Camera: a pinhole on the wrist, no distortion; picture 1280 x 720 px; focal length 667.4 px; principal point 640.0 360.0 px. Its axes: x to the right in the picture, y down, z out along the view. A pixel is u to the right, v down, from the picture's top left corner.
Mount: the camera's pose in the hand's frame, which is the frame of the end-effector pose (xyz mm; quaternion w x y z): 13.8 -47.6 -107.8 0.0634 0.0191 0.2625 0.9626
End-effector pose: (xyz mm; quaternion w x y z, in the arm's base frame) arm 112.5 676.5 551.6 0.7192 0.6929 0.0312 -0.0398
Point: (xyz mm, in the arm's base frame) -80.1 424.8 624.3
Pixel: 1067.0 612.1
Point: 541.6 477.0 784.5
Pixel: 131.0 132.6
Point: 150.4 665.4 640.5
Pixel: 654.4 136.9
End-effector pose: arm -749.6 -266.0 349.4 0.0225 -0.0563 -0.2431 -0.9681
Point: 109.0 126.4 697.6
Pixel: outside the picture
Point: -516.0 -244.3 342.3
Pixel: outside the picture
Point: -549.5 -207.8 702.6
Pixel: 912.3 506.6
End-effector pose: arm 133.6 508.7 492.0 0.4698 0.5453 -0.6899 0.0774
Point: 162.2 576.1 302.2
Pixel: outside the picture
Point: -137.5 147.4 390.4
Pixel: 469.5 594.4
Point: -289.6 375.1 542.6
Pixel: 579.8 212.2
